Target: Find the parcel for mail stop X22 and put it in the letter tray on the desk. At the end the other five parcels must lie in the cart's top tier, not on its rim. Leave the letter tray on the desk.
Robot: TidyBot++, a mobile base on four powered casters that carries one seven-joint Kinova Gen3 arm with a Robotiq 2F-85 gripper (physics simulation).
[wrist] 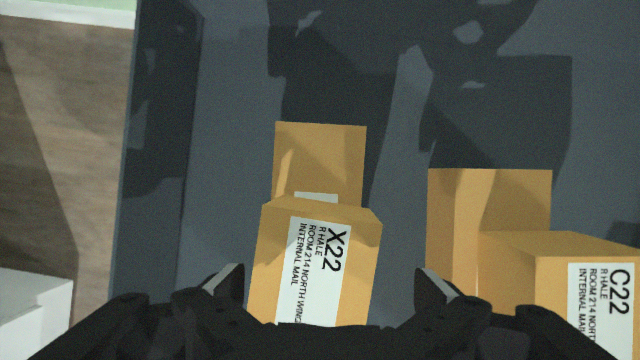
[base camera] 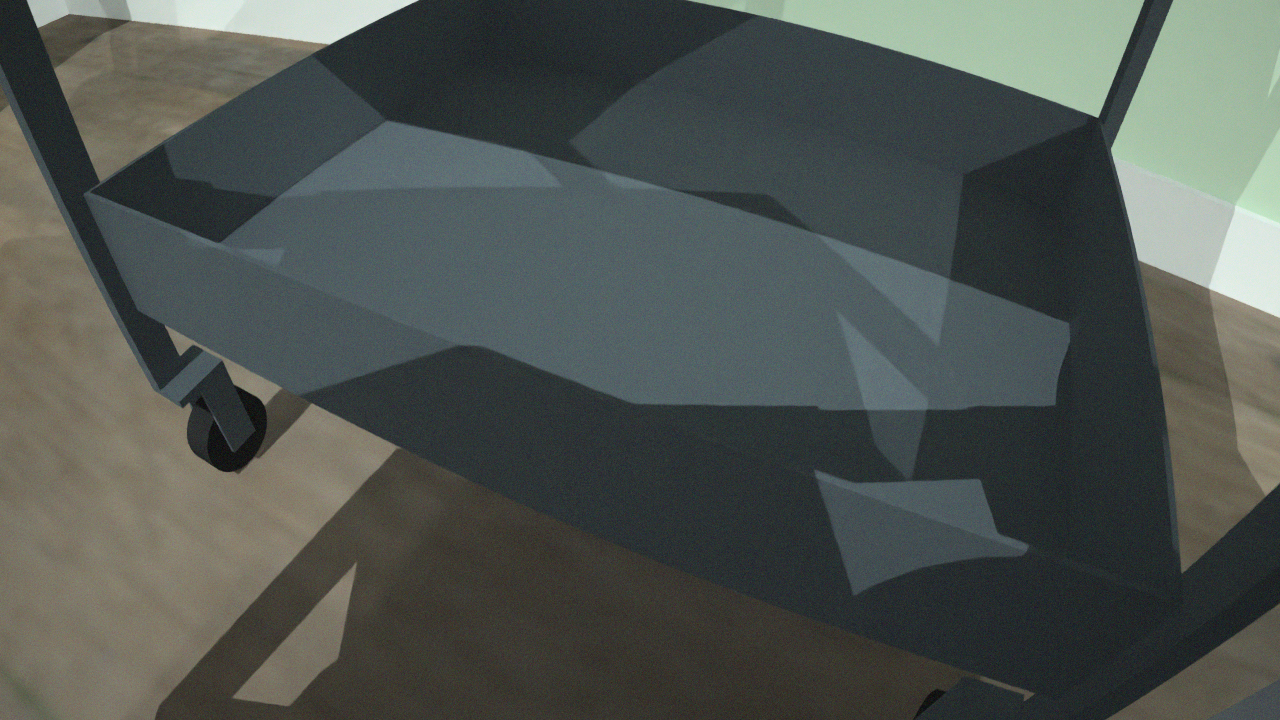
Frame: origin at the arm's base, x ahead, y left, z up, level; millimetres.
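Seen in the pictures: gripper, fingertip midpoint: (wrist: 328,284).
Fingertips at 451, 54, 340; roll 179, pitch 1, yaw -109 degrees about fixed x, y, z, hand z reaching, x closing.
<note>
A point is followed by its place in that frame, as x, y, z.
The X22 parcel (wrist: 265,260) {479, 72, 368}, a tan box with a white label, lies in the cart's top tier (wrist: 225,150) {545, 108, 266} in the wrist view, on or against another tan parcel (wrist: 320,155) {516, 39, 318} whose label is mostly covered. My gripper (wrist: 328,284) {451, 54, 341} is open, with one finger to each side of the X22 parcel as seen from above; its near end is hidden by the gripper. A C22 parcel (wrist: 552,300) {429, -33, 368} is at the right, overlapping another tan parcel (wrist: 452,220) {457, -21, 315}. The letter tray cannot be made out in either view.
The tier's side wall (wrist: 150,210) {517, 152, 306} runs along the left, with wooden floor (wrist: 95,150) {785, 710, -396} beyond. A white object (wrist: 40,295) {426, 915, -291} is at the lower left. The base camera shows the cart's lower tier (base camera: 537,286) {363, 28, -264}, a post (base camera: 53,134) {348, 235, -165} and a caster (base camera: 228,434) {348, 215, -362}.
</note>
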